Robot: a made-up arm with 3 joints. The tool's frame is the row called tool.
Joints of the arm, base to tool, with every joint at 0 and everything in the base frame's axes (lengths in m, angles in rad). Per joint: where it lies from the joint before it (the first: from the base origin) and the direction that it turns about. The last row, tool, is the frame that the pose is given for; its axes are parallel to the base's.
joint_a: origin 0 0 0.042 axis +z
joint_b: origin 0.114 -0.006 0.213 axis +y
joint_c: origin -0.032 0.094 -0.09 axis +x
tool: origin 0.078 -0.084 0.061
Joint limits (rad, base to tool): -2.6..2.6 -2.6..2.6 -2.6..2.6
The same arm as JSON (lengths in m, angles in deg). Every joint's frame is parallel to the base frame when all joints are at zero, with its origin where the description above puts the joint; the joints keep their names.
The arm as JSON. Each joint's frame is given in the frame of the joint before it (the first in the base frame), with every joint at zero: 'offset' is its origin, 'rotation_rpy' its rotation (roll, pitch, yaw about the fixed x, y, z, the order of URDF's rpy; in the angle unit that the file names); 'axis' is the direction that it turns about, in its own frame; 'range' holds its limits. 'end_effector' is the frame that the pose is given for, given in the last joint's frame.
{"length_unit": "m", "angle_unit": "deg", "chain": [{"id": "joint_a", "offset": [0.0, 0.0, 0.042], "rotation_rpy": [0.0, 0.0, 0.0], "axis": "+z", "range": [-148.97, 148.97]}, {"id": "joint_b", "offset": [0.114, -0.006, 0.213], "rotation_rpy": [0.0, 0.0, 0.0], "axis": "+y", "range": [-148.97, 148.97]}, {"id": "joint_c", "offset": [-0.032, 0.094, -0.09], "rotation_rpy": [0.0, 0.0, 0.0], "axis": "+x", "range": [-148.97, 148.97]}], "end_effector": {"offset": [0.078, -0.084, 0.061], "rotation_rpy": [0.0, 0.0, 0.0]}}
